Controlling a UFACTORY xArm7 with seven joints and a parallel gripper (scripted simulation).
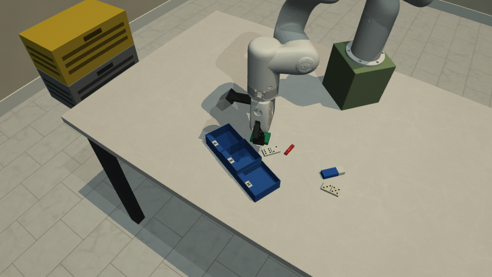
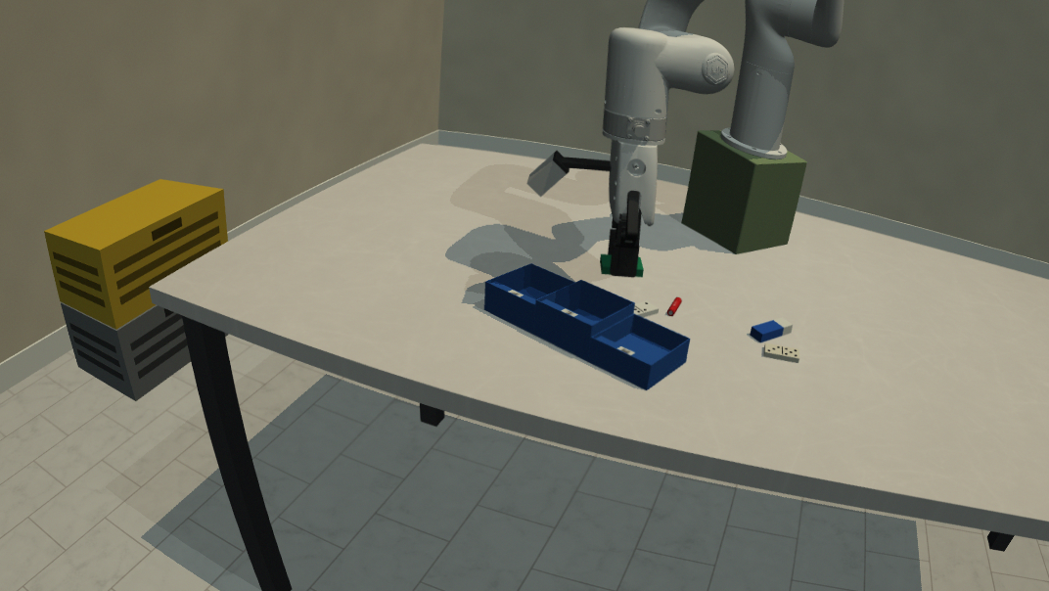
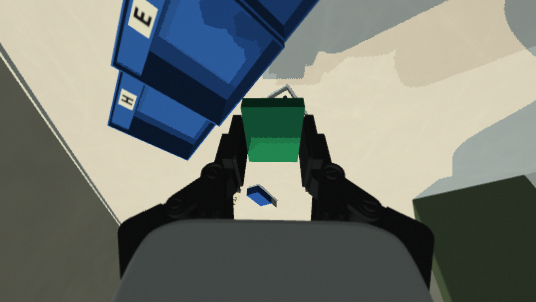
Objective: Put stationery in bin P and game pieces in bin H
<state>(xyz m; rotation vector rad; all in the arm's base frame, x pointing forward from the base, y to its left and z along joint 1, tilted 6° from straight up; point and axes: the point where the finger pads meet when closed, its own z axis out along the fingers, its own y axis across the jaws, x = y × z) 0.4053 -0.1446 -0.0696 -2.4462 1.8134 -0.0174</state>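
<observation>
Now: hand 50 mm past the blue-and-white eraser, 220 mm to the right of it and 80 mm above it. Round my hand: red cylinder (60 mm behind, 70 mm to the left, 80 mm below); blue three-part bin (60 mm ahead, 30 mm to the right, 70 mm below); green block (20 mm below).
</observation>
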